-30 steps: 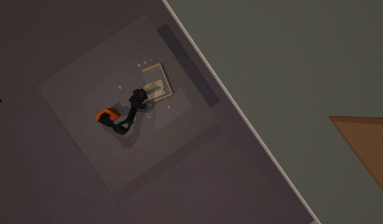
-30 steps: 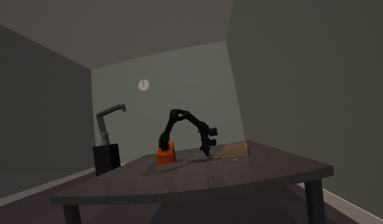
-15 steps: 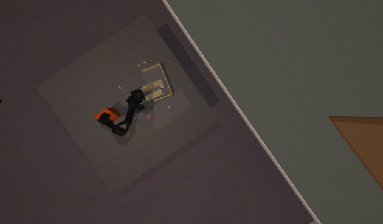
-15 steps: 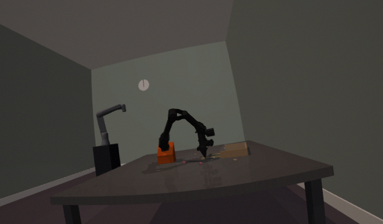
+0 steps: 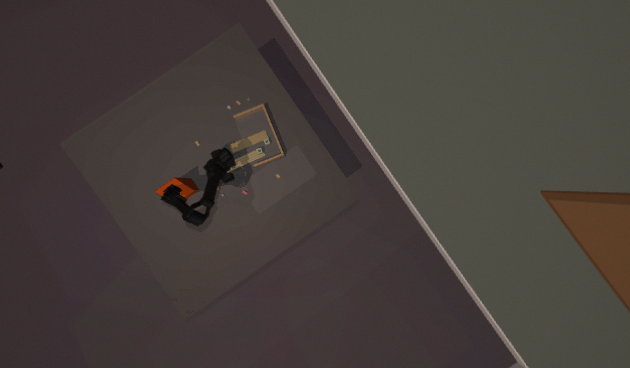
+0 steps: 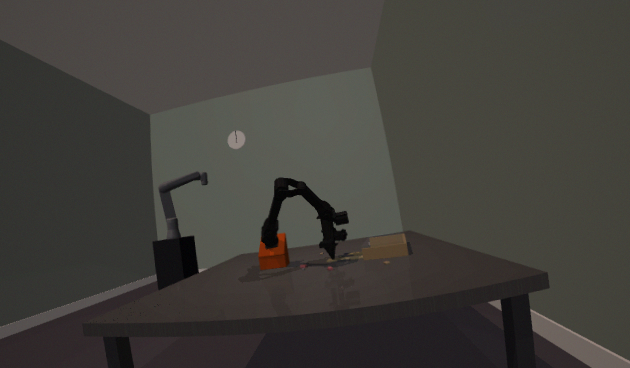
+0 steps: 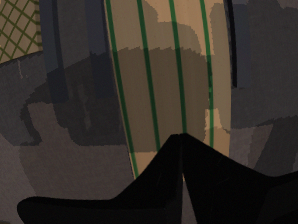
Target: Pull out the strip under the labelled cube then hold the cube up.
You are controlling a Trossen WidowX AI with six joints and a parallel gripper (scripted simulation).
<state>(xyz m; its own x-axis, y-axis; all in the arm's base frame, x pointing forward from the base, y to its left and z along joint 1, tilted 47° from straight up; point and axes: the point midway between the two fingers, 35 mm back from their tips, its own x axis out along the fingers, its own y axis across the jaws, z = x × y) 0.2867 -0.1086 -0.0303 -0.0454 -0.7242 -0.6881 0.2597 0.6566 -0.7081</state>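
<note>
Right now the striped strip is 10 cm ahead of my gripper tip and 3 cm to the right of it.
</note>
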